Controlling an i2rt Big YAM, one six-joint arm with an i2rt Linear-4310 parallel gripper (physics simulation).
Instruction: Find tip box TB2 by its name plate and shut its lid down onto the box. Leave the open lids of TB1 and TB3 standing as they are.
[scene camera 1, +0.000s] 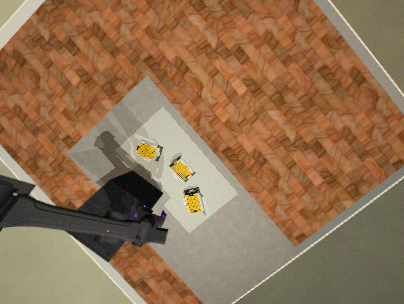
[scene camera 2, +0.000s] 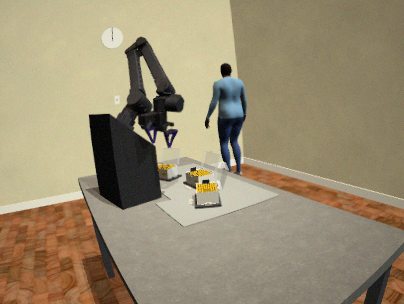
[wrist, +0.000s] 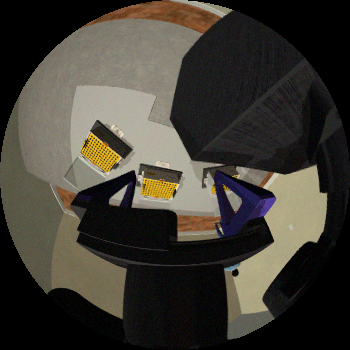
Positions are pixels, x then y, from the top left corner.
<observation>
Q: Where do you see a pale mat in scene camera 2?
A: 236, 195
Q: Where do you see a pale mat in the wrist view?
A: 128, 109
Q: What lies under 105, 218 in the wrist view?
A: The gripper.
</observation>
